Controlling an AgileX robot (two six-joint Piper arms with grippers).
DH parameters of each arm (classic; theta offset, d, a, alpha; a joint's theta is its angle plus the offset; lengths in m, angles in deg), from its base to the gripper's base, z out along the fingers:
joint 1: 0 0.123 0 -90
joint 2: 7.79 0 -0.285 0
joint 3: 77.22 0 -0.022 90
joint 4: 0 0.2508 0 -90
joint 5: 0 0 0.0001 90
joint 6: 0 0.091 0 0
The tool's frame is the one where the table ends.
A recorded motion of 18 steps. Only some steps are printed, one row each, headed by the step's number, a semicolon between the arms.
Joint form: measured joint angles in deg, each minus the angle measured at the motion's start. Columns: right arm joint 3, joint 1, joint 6, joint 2, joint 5, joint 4; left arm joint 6, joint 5, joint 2, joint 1, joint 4, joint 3.
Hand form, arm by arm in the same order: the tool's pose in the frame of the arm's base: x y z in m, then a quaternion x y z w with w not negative. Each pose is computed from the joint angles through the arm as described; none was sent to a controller.
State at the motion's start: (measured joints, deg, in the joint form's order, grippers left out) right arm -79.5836 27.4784 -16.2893 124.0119 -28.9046 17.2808; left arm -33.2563 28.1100 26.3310 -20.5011 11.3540 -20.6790
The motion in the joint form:
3: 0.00 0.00 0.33 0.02 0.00 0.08; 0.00 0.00 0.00 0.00 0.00 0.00
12: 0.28 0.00 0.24 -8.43 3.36 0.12; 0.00 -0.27 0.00 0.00 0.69 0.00
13: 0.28 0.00 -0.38 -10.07 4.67 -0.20; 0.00 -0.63 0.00 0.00 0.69 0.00
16: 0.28 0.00 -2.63 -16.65 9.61 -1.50; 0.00 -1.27 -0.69 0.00 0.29 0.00
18: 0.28 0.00 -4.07 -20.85 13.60 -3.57; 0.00 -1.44 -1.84 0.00 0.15 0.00
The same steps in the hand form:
3: 0.4371 0.2126 0.1747 -0.14365 0.76121 0.09158 0.62573; 0.0918 -0.0253 0.2589 -0.04409 0.85680 -0.15369 0.49023
12: 0.4243 0.2075 0.2388 -0.13718 0.73461 0.10898 0.65548; 0.0921 -0.0250 0.2594 -0.04060 0.85546 -0.15001 0.49401
13: 0.4207 0.2065 0.2503 -0.14406 0.73095 0.10851 0.65817; 0.0923 -0.0252 0.2599 -0.04014 0.85390 -0.15138 0.49632
16: 0.4037 0.2008 0.2958 -0.16941 0.71410 0.10580 0.67095; 0.0911 -0.0252 0.2618 -0.04136 0.84804 -0.15854 0.50396
18: 0.3903 0.1966 0.3225 -0.19694 0.70417 0.09798 0.67510; 0.0885 -0.0244 0.2639 -0.04205 0.84197 -0.16350 0.51243

